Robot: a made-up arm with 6 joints.
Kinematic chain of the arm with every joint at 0, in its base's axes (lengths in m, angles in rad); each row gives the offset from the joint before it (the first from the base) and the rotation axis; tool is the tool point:
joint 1: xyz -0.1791 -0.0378 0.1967 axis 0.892 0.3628 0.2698
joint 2: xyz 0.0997 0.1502 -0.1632 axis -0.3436 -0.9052 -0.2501
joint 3: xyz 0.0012 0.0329 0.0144 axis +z
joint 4: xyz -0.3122 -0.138 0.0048 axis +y
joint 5: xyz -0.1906 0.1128 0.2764 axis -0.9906 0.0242 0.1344
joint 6: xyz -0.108 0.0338 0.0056 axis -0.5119 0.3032 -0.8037
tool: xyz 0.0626 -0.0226 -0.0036
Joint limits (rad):
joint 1: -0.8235..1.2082
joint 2: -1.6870..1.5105
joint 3: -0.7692..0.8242
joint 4: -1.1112..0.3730
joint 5: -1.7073..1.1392
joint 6: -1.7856..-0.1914
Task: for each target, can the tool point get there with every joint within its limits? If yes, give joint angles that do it. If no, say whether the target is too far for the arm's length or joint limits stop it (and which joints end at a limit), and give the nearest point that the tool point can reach.
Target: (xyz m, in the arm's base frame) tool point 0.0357 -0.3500 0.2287
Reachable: yes | joints 0.9673 -0.9565 0.3774 0.1706 0.2010 -0.7181
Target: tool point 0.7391 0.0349 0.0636
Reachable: no: joint limits stop it (at a limit: joint 1, joint 2, joint 6) | nearest point 0.4310 -0.0076 0.1496 | short by 0.323 m
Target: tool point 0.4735 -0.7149 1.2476
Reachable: no: too far | nearest point 0.1485 -0.3305 0.7294 | short by 0.722 m
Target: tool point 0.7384 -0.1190 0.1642
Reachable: no: joint limits stop it (at a limit: joint 1, joint 2, joint 6) | nearest point 0.4500 -0.0966 0.2188 | short by 0.294 m
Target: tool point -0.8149 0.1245 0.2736
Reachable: yes | joints 0.8642 0.8786 0.2597 0.0214 -0.8314 -1.4635
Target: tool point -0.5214 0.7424 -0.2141
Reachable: yes | joints 0.4884 1.0992 -0.4376 -0.7973 -0.3718 -1.5525
